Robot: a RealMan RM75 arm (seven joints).
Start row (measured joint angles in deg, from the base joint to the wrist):
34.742 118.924 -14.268 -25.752 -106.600 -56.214 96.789
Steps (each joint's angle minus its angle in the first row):
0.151 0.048 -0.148 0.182 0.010 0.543 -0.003
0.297 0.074 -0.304 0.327 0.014 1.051 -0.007
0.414 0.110 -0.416 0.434 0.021 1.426 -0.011
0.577 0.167 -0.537 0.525 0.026 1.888 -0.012
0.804 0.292 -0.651 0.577 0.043 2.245 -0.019
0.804 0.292 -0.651 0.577 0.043 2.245 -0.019
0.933 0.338 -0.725 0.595 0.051 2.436 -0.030
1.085 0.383 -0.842 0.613 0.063 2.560 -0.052
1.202 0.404 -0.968 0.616 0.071 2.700 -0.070
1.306 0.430 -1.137 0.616 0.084 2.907 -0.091
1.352 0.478 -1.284 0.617 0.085 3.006 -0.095
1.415 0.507 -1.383 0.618 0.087 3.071 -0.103
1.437 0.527 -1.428 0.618 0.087 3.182 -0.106
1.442 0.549 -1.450 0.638 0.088 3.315 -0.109
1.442 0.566 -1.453 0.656 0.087 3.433 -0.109
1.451 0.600 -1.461 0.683 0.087 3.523 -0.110
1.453 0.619 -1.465 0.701 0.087 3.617 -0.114
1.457 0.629 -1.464 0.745 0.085 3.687 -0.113
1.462 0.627 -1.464 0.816 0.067 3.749 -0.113
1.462 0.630 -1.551 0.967 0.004 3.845 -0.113
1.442 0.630 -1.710 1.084 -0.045 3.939 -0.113
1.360 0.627 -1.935 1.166 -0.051 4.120 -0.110
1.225 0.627 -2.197 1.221 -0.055 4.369 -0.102
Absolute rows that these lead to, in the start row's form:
34.893 118.972 -14.416 -25.570 -106.590 -55.671 96.786
35.039 118.998 -14.572 -25.425 -106.586 -55.163 96.782
35.156 119.034 -14.684 -25.318 -106.579 -54.788 96.778
35.319 119.091 -14.805 -25.227 -106.574 -54.326 96.777
35.546 119.216 -14.919 -25.175 -106.557 -53.969 96.770
35.546 119.216 -14.919 -25.175 -106.557 -53.969 96.770
35.675 119.262 -14.993 -25.157 -106.549 -53.778 96.759
35.827 119.307 -15.110 -25.139 -106.537 -53.654 96.737
35.944 119.328 -15.236 -25.136 -106.529 -53.514 96.719
36.048 119.354 -15.405 -25.136 -106.516 -53.307 96.698
36.094 119.402 -15.552 -25.135 -106.515 -53.208 96.694
36.157 119.431 -15.651 -25.134 -106.513 -53.143 96.686
36.179 119.451 -15.696 -25.134 -106.513 -53.032 96.683
36.184 119.473 -15.718 -25.114 -106.512 -52.899 96.680
36.184 119.490 -15.721 -25.096 -106.513 -52.781 96.680
36.193 119.524 -15.729 -25.069 -106.513 -52.691 96.679
36.195 119.543 -15.733 -25.051 -106.513 -52.597 96.675
36.199 119.553 -15.732 -25.007 -106.515 -52.527 96.676
36.204 119.551 -15.732 -24.936 -106.533 -52.465 96.676
36.204 119.554 -15.819 -24.785 -106.596 -52.369 96.676
36.184 119.554 -15.978 -24.668 -106.645 -52.275 96.676
36.102 119.551 -16.203 -24.586 -106.651 -52.094 96.679
35.967 119.551 -16.465 -24.531 -106.655 -51.845 96.687

